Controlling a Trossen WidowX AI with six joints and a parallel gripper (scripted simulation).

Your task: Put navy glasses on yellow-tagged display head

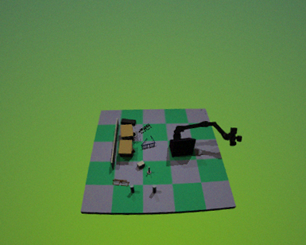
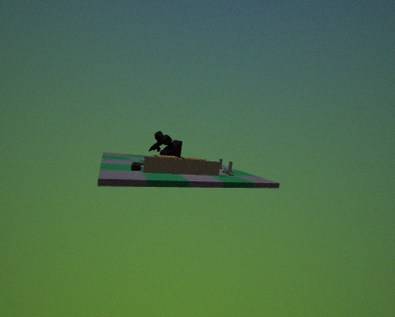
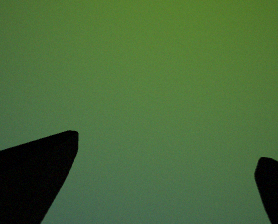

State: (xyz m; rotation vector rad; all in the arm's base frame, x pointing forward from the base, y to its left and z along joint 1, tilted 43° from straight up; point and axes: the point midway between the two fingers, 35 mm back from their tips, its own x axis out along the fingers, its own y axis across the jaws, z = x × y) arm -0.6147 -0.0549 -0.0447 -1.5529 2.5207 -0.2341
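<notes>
Right now my gripper tip is 1000 mm short of the small pale block, 180 mm to the right of it and 30 mm above it. Also, from my gripper tip: long upright board 1220 mm ahead, 120 mm to the right.
</notes>
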